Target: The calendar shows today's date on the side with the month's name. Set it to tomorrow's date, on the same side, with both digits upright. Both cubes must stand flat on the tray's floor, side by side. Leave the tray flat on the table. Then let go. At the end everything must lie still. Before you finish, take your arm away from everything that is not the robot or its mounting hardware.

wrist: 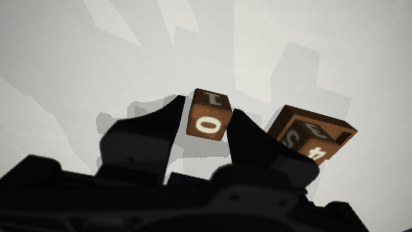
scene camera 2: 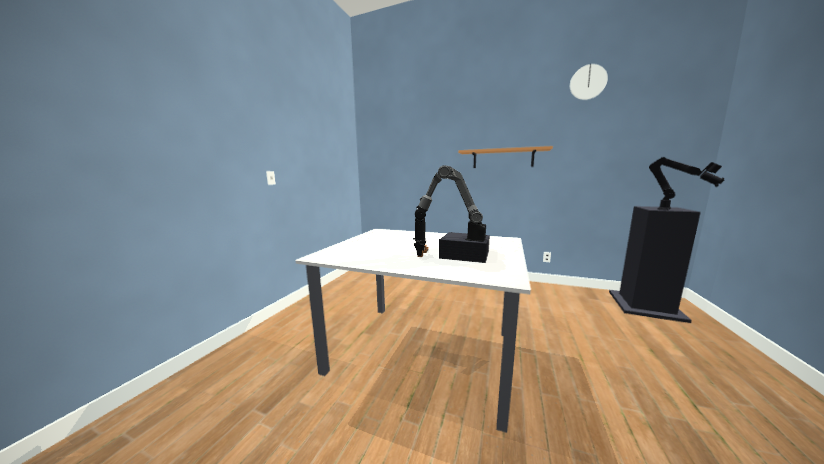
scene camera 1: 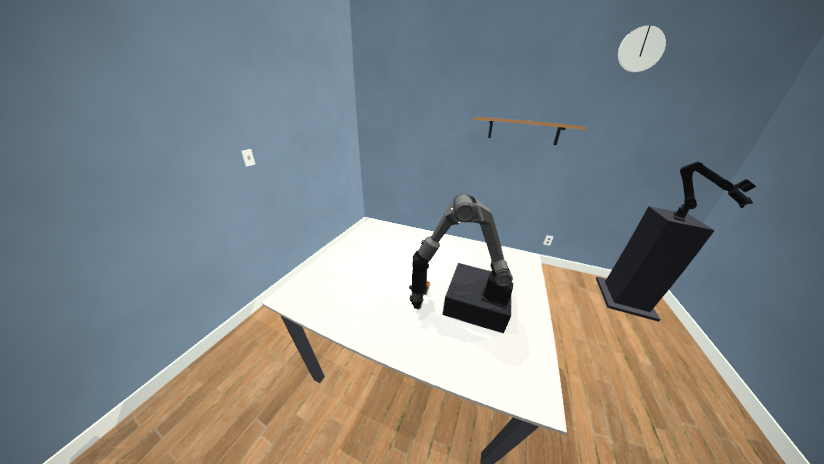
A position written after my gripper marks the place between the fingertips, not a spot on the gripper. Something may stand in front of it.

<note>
In view: my gripper (wrist: 207,112) and a brown wooden cube (wrist: 210,113).
</note>
